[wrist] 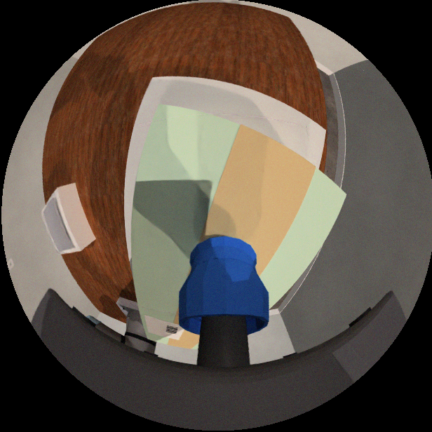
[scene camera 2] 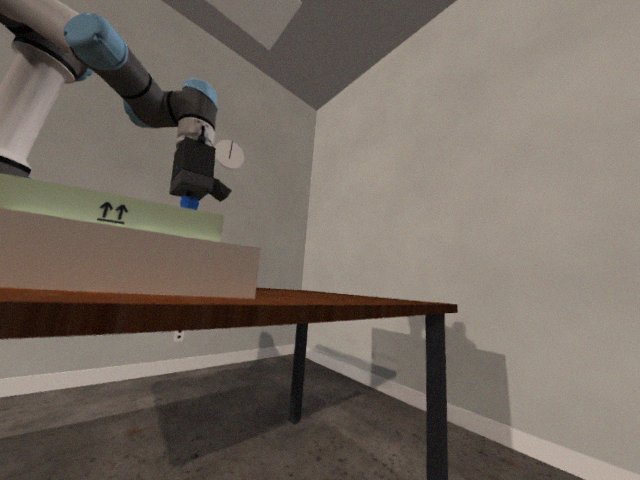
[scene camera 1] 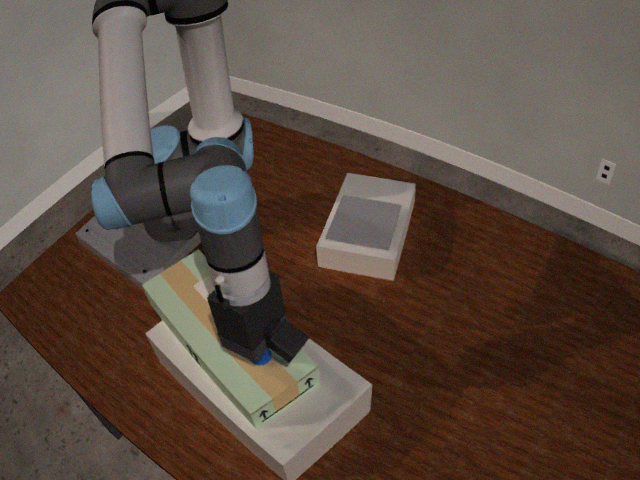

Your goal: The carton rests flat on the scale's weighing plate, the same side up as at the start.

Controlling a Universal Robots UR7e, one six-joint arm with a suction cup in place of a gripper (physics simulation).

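Frame: origin at the arm's base, x ahead, y left, z up, level; millimetres.
Seen in the pictures: arm's base, link origin: (scene camera 1: 174, 218).
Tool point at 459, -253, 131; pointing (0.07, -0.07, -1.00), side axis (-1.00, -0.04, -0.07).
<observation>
Pixels of each thing's top centre, then the offset from my tool point to it, as dx, dy, dz.
- long green carton, top centre: (scene camera 1: 220, 323) (scene camera 2: 129, 205) -98, +20, -9
- large white block, top centre: (scene camera 1: 249, 360) (scene camera 2: 157, 240) -43, +12, -65
- white scale, top centre: (scene camera 1: 369, 206) -63, +455, -86
A long green carton (scene camera 1: 201, 356) (scene camera 2: 160, 219) (wrist: 180, 145) with a tan tape stripe lies flat on a large white block (scene camera 1: 330, 413) (scene camera 2: 155, 263) (wrist: 200, 90), partly overhanging its far-left end in scene view 1. Its side arrows point up. The white scale (scene camera 1: 377, 184) (wrist: 77, 212) stands apart, with nothing on its grey weighing plate (scene camera 1: 364, 222) (wrist: 59, 225). My gripper, a blue suction cup (scene camera 1: 262, 358) (scene camera 2: 189, 204) (wrist: 223, 242), is close over the carton's tape, towards the arrow-marked end. The cup looks uncompressed, and nothing visibly hangs from it; any small gap is hard to see.
The brown table (scene camera 1: 491, 330) (scene camera 2: 336, 307) (wrist: 200, 40) carries these things. My arm's grey base plate (scene camera 1: 111, 248) lies beyond the carton's far end. Walls stand behind the table, and its near-left edge runs close to the white block.
</observation>
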